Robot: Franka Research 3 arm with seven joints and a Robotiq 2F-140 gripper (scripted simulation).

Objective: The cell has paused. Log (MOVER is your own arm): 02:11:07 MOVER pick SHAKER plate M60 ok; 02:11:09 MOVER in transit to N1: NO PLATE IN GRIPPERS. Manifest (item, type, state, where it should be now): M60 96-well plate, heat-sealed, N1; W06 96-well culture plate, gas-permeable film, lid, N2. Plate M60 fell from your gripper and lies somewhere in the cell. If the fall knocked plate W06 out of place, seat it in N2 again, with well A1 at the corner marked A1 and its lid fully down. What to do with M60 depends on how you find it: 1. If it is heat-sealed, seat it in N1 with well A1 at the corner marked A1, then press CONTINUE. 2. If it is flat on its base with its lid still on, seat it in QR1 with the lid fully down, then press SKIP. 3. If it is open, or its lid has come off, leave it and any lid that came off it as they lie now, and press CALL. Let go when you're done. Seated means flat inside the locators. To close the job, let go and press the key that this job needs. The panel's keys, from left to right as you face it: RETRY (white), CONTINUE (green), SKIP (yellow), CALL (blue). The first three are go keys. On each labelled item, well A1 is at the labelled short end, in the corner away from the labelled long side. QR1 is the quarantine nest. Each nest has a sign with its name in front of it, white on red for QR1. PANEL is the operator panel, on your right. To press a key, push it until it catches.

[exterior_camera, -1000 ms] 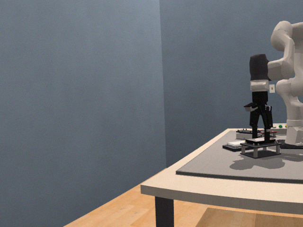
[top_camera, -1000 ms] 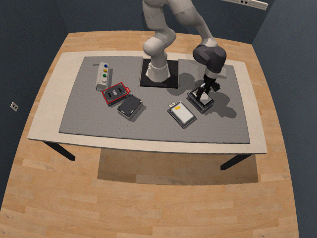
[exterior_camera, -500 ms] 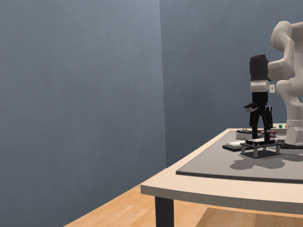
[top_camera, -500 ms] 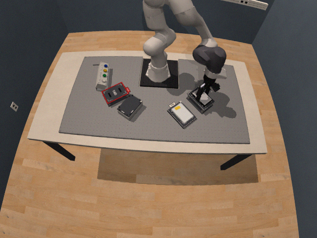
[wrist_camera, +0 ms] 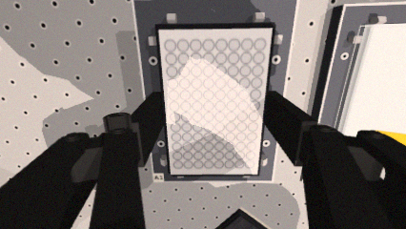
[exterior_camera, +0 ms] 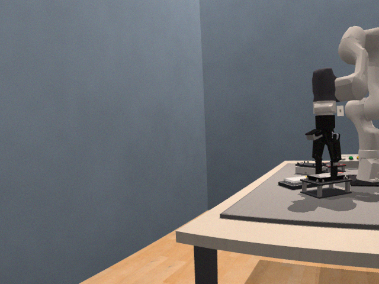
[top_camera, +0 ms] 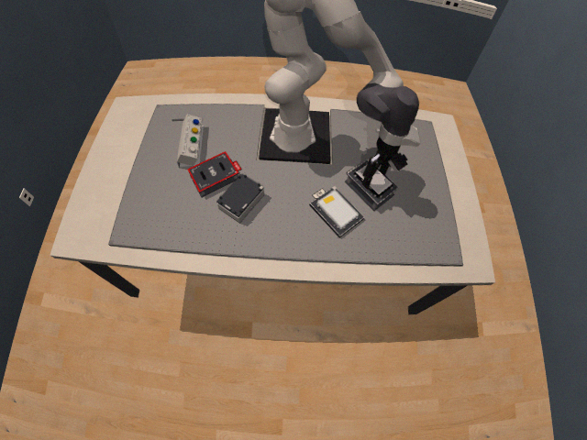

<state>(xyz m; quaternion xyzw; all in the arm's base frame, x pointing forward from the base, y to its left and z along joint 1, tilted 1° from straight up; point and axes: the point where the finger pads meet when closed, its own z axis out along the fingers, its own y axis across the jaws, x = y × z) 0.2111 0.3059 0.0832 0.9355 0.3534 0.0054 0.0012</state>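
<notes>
Now: the plate M60 2 cm below my hand. The rest, counted from my hand: plate W06: 11 cm ahead, 13 cm to the right, 5 cm below; then shaker block: 12 cm ahead, 48 cm to the right, 3 cm below; then A1 mark: 9 cm behind, 1 cm to the right, 3 cm below.
</notes>
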